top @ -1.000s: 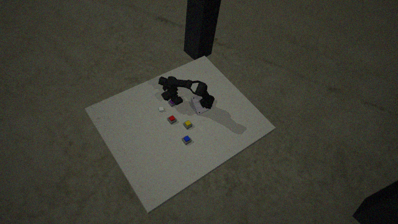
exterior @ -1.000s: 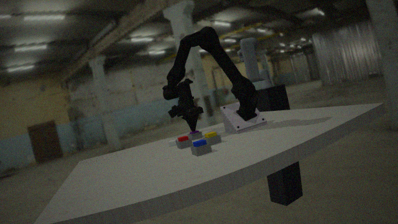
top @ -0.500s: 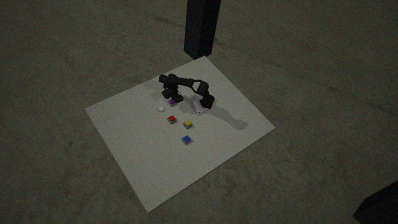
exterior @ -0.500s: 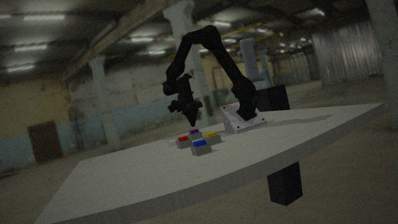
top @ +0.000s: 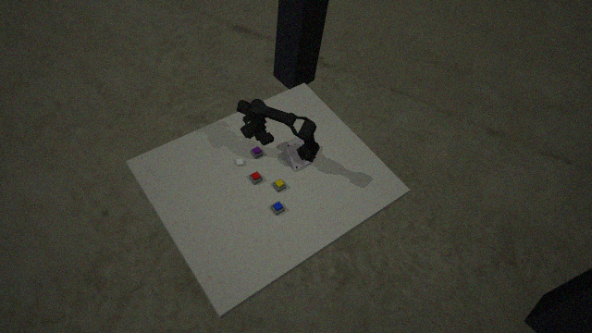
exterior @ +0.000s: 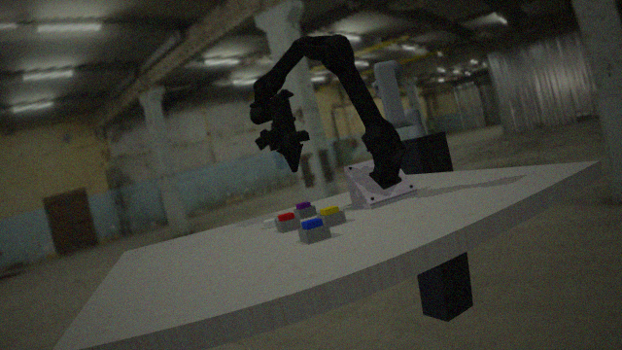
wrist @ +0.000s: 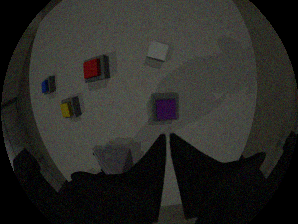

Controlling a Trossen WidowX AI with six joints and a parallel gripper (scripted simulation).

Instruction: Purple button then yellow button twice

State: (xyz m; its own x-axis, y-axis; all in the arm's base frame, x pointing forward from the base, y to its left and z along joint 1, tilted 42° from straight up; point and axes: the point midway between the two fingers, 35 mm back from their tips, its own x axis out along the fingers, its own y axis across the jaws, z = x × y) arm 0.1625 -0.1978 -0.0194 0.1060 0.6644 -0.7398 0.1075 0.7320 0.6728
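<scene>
The yellow button is 220 mm to the left of my gripper tip, 90 mm below it and 30 mm ahead of it. Round my gripper tip: small white block: 120 mm below, 100 mm ahead, 10 mm to the right; purple button: 90 mm below, 10 mm to the right; red button: 110 mm to the left, 100 mm ahead, 90 mm below.
</scene>
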